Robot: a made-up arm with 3 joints. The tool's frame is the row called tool. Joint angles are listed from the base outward. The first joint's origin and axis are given. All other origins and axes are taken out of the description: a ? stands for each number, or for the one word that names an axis. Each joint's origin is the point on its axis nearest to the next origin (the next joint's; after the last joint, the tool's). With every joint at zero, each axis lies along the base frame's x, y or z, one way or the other. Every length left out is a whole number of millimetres.
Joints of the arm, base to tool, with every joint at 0 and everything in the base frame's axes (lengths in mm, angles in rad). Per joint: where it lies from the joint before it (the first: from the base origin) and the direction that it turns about. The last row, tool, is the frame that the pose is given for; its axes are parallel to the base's.
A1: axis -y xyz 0 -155 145
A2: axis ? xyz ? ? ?
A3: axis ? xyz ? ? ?
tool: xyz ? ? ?
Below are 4 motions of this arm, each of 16 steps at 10 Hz.
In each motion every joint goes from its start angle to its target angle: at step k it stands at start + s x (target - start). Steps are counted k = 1, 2, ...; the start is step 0. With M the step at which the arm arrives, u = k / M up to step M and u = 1 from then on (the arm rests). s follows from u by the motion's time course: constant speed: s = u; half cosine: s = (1 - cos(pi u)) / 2; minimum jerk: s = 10 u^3 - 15 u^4 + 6 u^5.
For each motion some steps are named. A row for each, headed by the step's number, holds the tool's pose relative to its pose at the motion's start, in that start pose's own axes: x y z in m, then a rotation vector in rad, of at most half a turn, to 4 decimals.
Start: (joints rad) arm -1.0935 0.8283 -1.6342
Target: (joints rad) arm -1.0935 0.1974 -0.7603
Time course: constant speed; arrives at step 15
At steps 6, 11, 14, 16:
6: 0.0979 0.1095 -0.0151 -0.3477 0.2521 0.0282
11: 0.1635 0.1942 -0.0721 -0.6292 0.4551 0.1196
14: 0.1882 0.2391 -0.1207 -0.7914 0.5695 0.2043
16: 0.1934 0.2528 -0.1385 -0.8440 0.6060 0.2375

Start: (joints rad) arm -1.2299 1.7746 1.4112
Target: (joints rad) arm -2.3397 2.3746 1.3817
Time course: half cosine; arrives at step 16
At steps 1, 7, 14, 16:
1: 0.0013 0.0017 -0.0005 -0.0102 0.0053 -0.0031
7: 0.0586 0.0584 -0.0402 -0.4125 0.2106 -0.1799
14: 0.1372 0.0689 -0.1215 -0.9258 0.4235 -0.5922
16: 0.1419 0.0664 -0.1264 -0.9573 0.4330 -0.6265

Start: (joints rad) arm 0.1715 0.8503 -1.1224
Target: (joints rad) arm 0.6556 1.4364 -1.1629
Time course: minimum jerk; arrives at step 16
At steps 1, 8, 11, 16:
1: -0.0005 -0.0003 -0.0002 0.0009 -0.0015 0.0001
8: -0.0983 -0.0770 -0.0695 0.2241 -0.3201 -0.0043
11: -0.1474 -0.1191 -0.1415 0.3879 -0.5087 -0.0304
16: -0.1692 -0.1373 -0.1895 0.4860 -0.6081 -0.0534

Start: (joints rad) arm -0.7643 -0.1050 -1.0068
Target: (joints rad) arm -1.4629 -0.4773 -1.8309
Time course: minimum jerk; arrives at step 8
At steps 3, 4, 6, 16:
3: 0.0288 -0.0724 -0.0230 0.2558 0.1752 -0.1269
4: 0.0308 -0.1297 -0.0610 0.4756 0.2955 -0.2591
6: -0.0221 -0.2032 -0.1547 0.8776 0.4483 -0.5499
16: -0.0473 -0.2126 -0.1812 0.9839 0.4740 -0.6371

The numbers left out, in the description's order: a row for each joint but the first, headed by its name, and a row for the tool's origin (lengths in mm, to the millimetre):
A2: axis -z, xyz -43 0 -117
A3: axis -x, xyz -5 -78 0
tool: xyz 0 -44 314

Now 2 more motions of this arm.
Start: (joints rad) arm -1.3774 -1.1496 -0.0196
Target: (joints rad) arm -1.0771 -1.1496 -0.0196
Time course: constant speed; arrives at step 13
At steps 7, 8, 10, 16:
7: -0.0133 0.0298 0.0084 -0.1476 -0.0661 0.0013
8: -0.0152 0.0342 0.0092 -0.1686 -0.0755 0.0015
10: -0.0191 0.0429 0.0104 -0.2108 -0.0944 0.0019
16: -0.0250 0.0561 0.0114 -0.2741 -0.1228 0.0024

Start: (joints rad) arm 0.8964 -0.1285 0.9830
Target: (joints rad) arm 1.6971 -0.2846 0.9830
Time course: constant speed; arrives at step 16
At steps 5, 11, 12, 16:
5: -0.0284 0.0193 -0.0102 -0.0381 -0.1775 -0.1789
11: -0.0532 0.0503 -0.0296 -0.0998 -0.3874 -0.3927
12: -0.0561 0.0561 -0.0335 -0.1117 -0.4219 -0.4283
16: -0.0635 0.0802 -0.0507 -0.1644 -0.5579 -0.5709

